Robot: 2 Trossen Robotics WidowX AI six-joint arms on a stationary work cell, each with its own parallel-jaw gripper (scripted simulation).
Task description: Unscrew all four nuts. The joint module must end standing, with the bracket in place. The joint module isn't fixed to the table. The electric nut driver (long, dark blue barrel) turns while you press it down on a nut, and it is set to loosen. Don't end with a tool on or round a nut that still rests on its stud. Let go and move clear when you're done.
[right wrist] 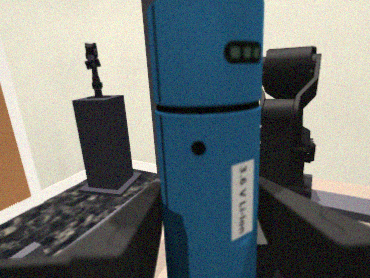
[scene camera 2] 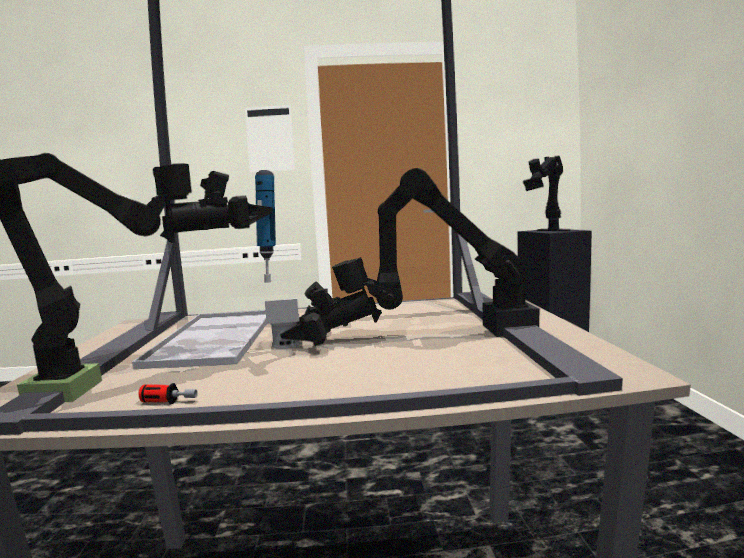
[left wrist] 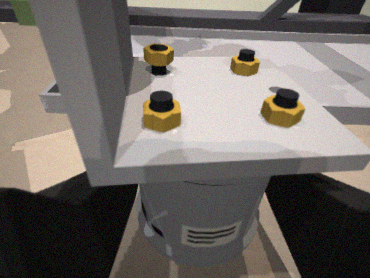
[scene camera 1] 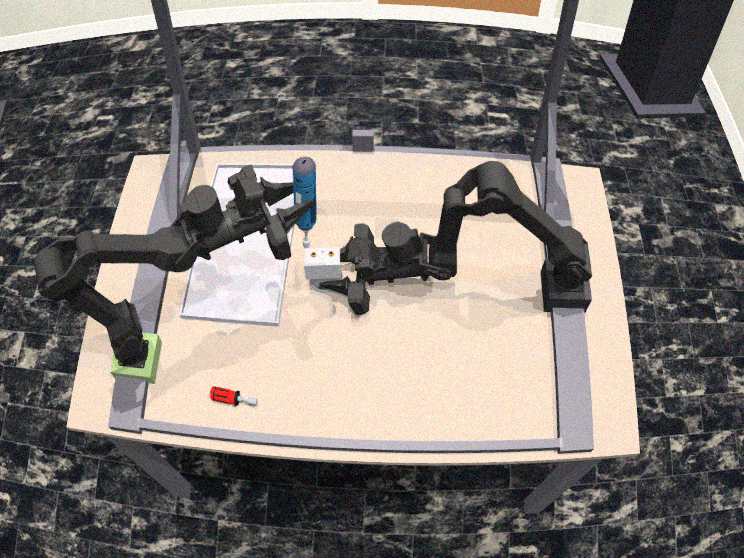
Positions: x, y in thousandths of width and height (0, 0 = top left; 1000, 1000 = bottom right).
Labels:
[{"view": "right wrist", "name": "right gripper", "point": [561, 678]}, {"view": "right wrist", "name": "blue electric nut driver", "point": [558, 250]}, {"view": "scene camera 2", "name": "left gripper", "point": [380, 596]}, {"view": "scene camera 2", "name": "right gripper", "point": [362, 377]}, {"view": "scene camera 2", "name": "blue electric nut driver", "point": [356, 322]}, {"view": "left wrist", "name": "left gripper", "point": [542, 577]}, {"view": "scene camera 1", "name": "left gripper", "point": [432, 488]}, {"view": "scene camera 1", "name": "right gripper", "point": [416, 345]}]

